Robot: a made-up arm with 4 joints.
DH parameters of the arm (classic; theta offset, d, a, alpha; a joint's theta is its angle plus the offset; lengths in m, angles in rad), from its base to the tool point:
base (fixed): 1.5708 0.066 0 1.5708
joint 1: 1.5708 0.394 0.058 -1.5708
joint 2: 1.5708 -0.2 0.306 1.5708
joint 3: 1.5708 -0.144 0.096 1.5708
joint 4: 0 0.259 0.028 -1.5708
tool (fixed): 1.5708 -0.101 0 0
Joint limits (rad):
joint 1: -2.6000..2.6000
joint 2: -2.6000..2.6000
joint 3: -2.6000..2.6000
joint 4: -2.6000..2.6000
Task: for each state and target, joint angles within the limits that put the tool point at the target. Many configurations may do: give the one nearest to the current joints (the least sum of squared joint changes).
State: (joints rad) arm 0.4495 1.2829 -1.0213 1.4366
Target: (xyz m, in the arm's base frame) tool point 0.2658 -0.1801 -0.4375
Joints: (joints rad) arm -0.4216 1.1488 -0.1495 1.4810
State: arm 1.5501 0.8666 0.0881 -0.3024
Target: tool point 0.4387 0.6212 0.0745
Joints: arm 1.1908 1.2382 -0.5201 -0.1921
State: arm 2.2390 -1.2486 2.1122 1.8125
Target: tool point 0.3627 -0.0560 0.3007
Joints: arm 2.0318 -0.4216 2.6000 1.5783
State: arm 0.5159 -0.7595 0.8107 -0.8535
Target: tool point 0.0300 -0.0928 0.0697
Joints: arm 0.7755 -0.7552 1.4720 -0.6188
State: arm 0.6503 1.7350 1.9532 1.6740
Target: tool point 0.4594 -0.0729 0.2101
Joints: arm 1.0929 2.4368 2.1735 1.7549
